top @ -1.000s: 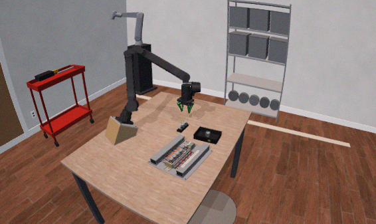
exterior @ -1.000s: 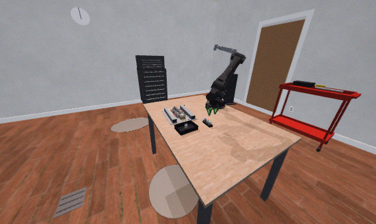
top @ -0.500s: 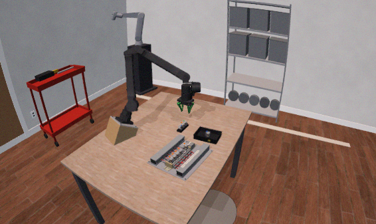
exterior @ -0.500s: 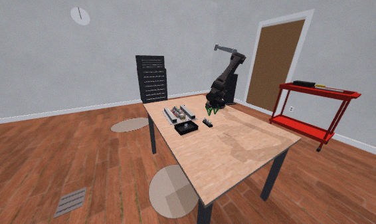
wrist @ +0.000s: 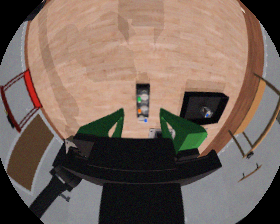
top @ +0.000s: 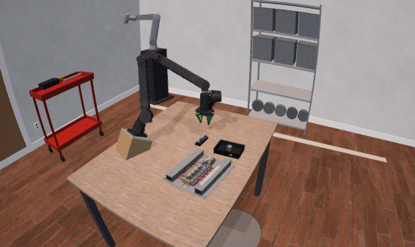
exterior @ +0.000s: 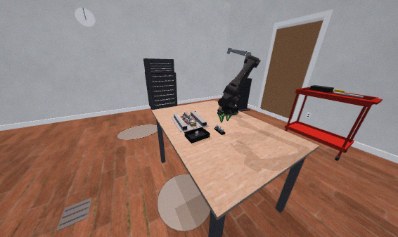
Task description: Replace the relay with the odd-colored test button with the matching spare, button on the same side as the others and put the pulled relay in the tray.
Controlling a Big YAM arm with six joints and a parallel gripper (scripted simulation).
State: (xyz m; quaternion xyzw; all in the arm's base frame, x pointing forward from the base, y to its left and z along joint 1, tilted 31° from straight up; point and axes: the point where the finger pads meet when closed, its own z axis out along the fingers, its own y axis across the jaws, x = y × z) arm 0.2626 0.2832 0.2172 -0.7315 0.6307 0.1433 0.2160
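My hand is 11 cm above the small black stand, 4 cm to the left of it and 1 cm short of it. Also, from my hand: black tray 21 cm ahead, 10 cm below, 2 cm to the right.
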